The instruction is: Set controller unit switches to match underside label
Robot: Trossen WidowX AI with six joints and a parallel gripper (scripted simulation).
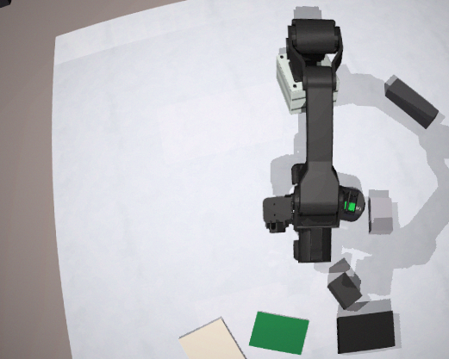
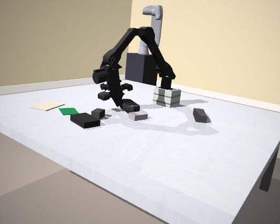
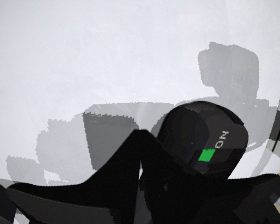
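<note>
The grey block lies 170 mm to the left of my gripper tip and 30 mm ahead of it. The rest, counted from my gripper tip: green card: 240 mm ahead, 90 mm to the right, 10 mm below; dark flat box: 280 mm ahead, 80 mm to the left; small dark cube: 180 mm ahead, 50 mm to the left.
</note>
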